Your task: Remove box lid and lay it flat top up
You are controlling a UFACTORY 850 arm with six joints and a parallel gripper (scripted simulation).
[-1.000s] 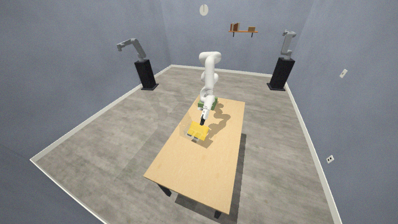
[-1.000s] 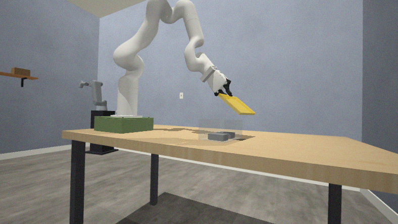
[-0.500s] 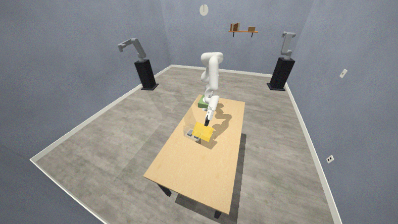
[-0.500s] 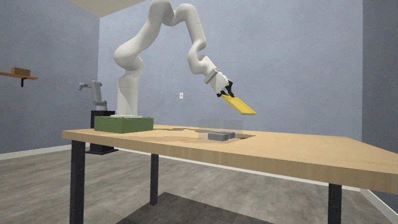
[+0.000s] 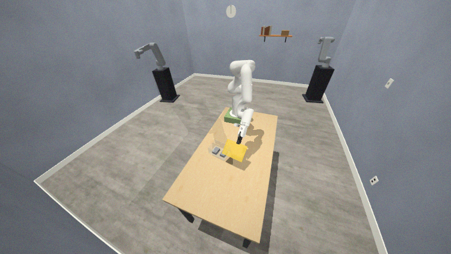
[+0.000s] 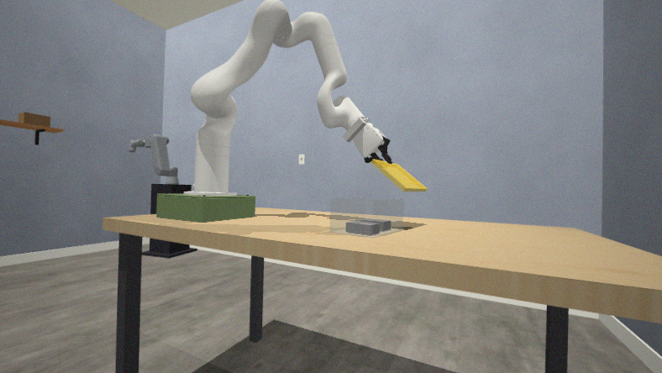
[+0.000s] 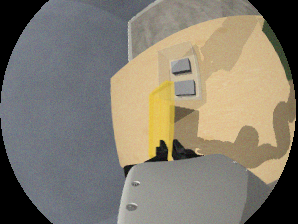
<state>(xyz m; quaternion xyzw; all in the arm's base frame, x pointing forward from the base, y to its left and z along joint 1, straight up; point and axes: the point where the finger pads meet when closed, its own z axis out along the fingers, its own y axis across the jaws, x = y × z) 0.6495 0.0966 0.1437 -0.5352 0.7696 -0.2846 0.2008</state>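
The yellow lid lies 60 mm ahead of my hand, 50 mm below it and 30 mm to the right of it. Also, from my hand: clear box 200 mm to the right, 180 mm below, 20 mm behind.
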